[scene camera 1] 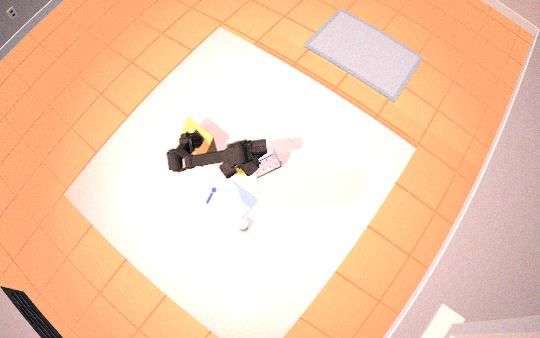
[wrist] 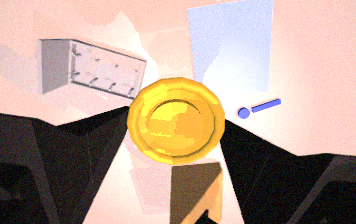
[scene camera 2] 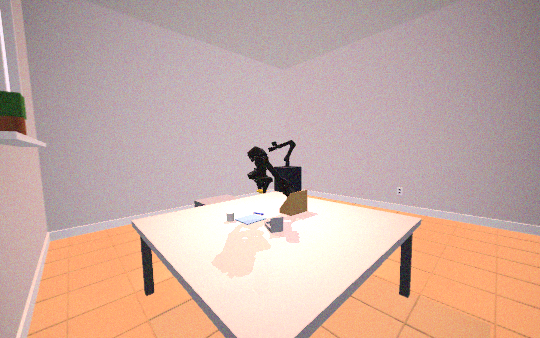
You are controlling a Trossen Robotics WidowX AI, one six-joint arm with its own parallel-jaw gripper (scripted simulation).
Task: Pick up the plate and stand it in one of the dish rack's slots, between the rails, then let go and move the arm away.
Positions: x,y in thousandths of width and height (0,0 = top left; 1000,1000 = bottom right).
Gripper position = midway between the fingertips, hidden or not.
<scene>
My gripper (wrist: 496,529) carries a yellow plate (wrist: 493,542). Further things: a dish rack (wrist: 170,279).
</scene>
